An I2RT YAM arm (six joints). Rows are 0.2 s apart.
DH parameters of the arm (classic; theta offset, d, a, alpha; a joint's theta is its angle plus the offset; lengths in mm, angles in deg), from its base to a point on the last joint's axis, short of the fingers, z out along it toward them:
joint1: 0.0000 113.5 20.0 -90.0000
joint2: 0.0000 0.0 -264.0 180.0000
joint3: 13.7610 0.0 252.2 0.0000
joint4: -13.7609 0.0 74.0 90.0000
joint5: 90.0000 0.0 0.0 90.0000
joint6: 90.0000 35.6 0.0 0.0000
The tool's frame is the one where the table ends.
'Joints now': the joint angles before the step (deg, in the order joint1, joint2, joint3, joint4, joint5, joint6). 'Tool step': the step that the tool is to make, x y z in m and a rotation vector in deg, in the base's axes. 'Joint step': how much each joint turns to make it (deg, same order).
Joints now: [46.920 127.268 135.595 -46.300 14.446 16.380]
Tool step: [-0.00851 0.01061 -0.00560 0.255 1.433 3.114]
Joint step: [1.394 0.331 -0.492 0.069 -2.113 -0.106]
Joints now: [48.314 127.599 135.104 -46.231 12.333 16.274]
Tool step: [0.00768 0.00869 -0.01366 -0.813 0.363 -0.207]
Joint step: [0.029 3.203 2.441 -0.073 0.353 -0.062]
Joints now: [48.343 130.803 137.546 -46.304 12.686 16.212]
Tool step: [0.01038 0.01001 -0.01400 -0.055 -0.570 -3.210]
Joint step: [0.065 4.339 4.217 0.025 2.818 1.785]
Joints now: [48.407 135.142 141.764 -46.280 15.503 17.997]
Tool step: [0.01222 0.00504 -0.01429 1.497 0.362 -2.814]
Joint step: [-0.557 3.411 2.639 0.954 0.932 2.513]
